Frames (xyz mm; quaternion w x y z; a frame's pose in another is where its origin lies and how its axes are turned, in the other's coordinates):
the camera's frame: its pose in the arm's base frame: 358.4 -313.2 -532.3 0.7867 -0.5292 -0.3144 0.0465
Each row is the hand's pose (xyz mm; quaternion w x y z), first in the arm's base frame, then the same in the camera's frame.
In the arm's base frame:
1: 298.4 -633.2 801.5 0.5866 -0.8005 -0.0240 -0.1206
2: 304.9 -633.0 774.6 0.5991 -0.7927 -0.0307 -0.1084
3: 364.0 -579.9 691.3 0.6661 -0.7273 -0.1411 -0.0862
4: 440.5 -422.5 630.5 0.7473 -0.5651 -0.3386 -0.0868
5: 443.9 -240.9 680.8 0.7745 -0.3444 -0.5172 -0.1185
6: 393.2 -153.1 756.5 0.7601 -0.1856 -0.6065 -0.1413
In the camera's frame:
1: 416.4 -1304.6 98.5 0.8870 -0.3584 0.2666 0.1168
2: 409.7 -1279.6 88.7 0.8954 -0.3421 0.2584 0.1198
3: 441.3 -1169.3 79.0 0.9493 -0.2533 0.1779 0.0552
4: 539.1 -1028.5 149.1 0.9894 -0.0921 0.0408 -0.1046
5: 638.0 -991.9 305.4 0.9487 0.0776 -0.0847 -0.2947
6: 666.9 -1032.1 421.8 0.8803 0.1836 -0.1548 -0.4091

